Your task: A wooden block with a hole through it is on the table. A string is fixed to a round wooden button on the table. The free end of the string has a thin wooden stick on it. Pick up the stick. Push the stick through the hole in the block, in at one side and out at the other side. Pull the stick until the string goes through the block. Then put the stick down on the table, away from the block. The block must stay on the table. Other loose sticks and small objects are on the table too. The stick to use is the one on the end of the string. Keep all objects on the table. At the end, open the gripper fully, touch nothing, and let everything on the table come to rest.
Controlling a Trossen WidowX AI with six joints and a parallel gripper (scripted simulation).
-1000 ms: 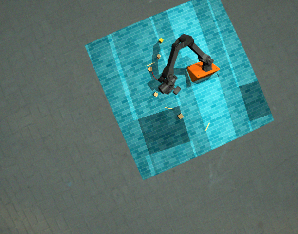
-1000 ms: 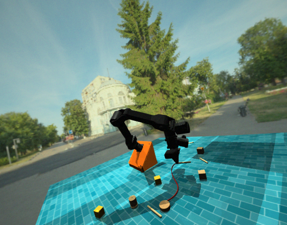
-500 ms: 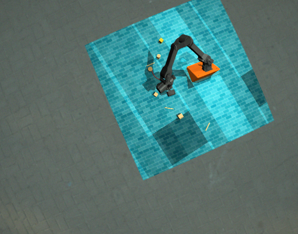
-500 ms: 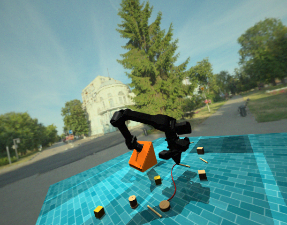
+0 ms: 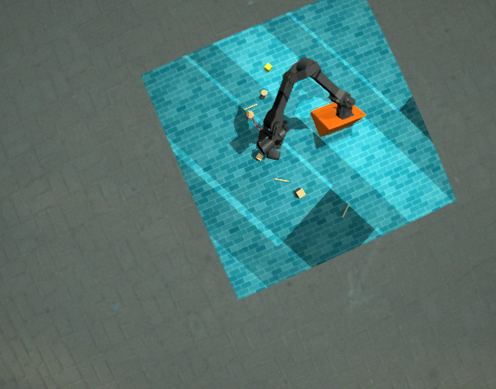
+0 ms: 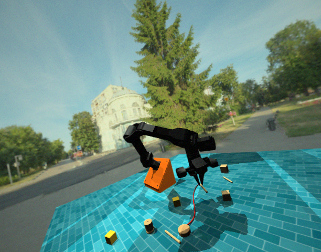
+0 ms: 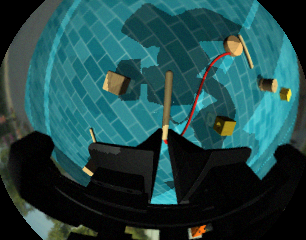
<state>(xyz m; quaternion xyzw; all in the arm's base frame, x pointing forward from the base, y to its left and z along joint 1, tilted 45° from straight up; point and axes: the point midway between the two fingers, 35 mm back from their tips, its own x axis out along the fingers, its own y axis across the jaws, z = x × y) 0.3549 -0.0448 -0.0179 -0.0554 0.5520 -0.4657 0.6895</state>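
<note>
The yellow cube lies 100 mm to the right of my gripper tip, 80 mm behind it and 40 mm below it. Round my gripper tip: wooden cylinder (260 mm to the right, 60 mm behind, 40 mm below); then stick (230 mm to the right, 60 mm below, 10 mm ahead); then round wooden button (190 mm to the right, 50 mm below, 50 mm ahead).
</note>
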